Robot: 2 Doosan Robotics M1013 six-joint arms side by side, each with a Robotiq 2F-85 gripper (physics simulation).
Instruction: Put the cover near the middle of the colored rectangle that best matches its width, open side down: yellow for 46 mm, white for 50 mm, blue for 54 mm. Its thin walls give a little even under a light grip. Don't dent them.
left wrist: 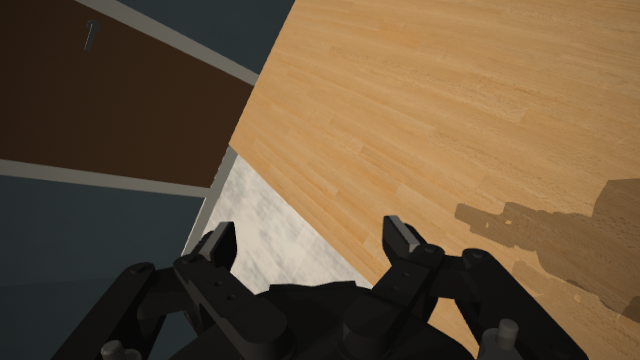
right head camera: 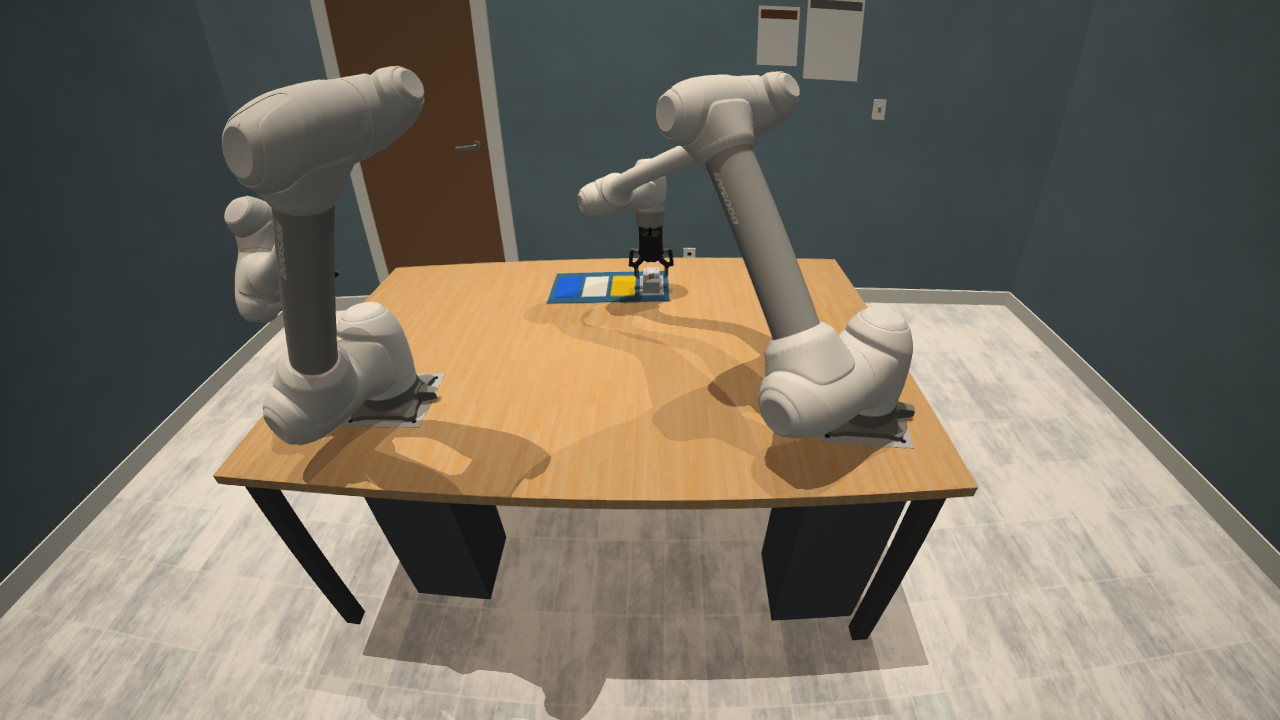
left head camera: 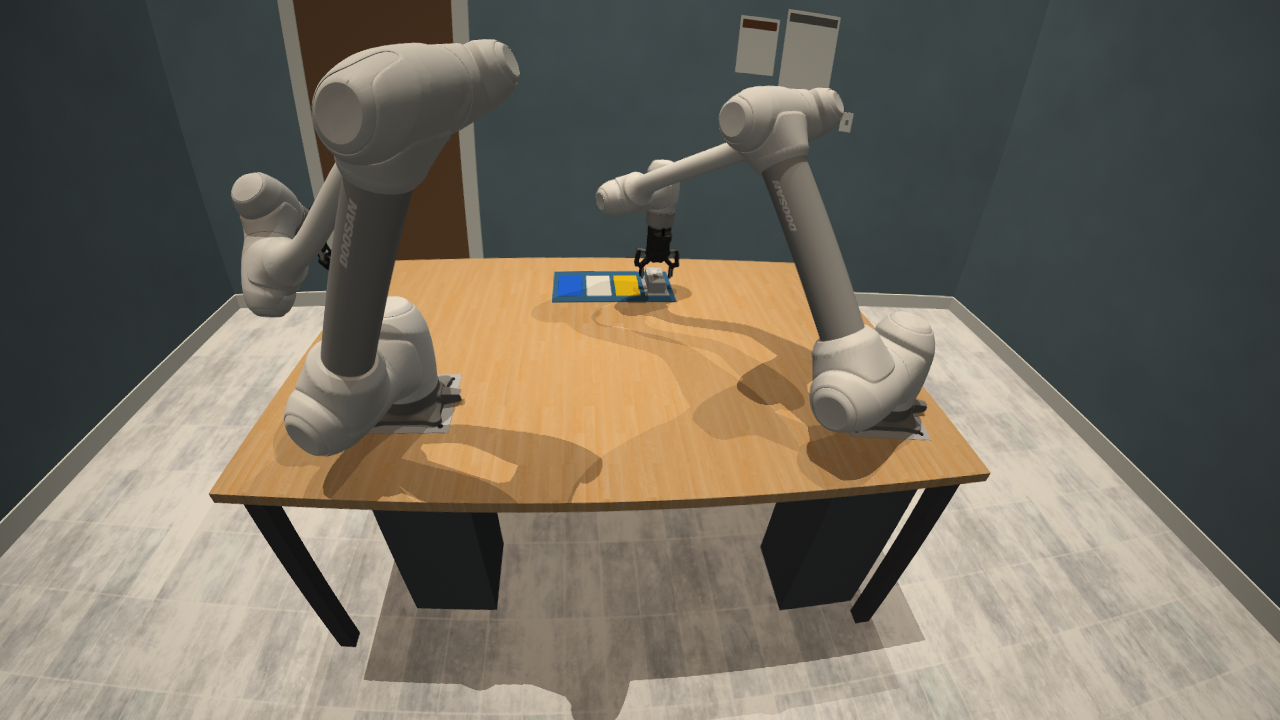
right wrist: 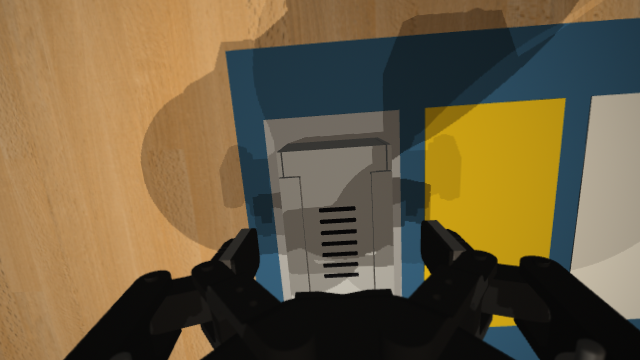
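A light grey cover (left head camera: 655, 283) (right head camera: 651, 284) (right wrist: 337, 190) with black slots and thin seam lines stands on a grey rectangle (right wrist: 330, 126) at one end of the blue board. Its open side does not show. My right gripper (left head camera: 657, 272) (right head camera: 651, 271) (right wrist: 338, 241) is open and points down over the cover, a finger to each side with gaps in the right wrist view. Beside the cover are the yellow rectangle (left head camera: 625, 285) (right head camera: 622, 286) (right wrist: 505, 175), the white one (left head camera: 597, 286) (right head camera: 595, 286) (right wrist: 610, 200) and the blue one (left head camera: 570, 286) (right head camera: 567, 287). My left gripper (left wrist: 309, 233) is open and empty, far from the cover.
The dark blue board (right wrist: 320, 75) lies near the far edge of the wooden table (left head camera: 537, 358) (right head camera: 528, 358). Arm shadows cross the board and cover. A brown door (right head camera: 420, 134) and wall stand behind. The left arm is folded at the left of both head views.
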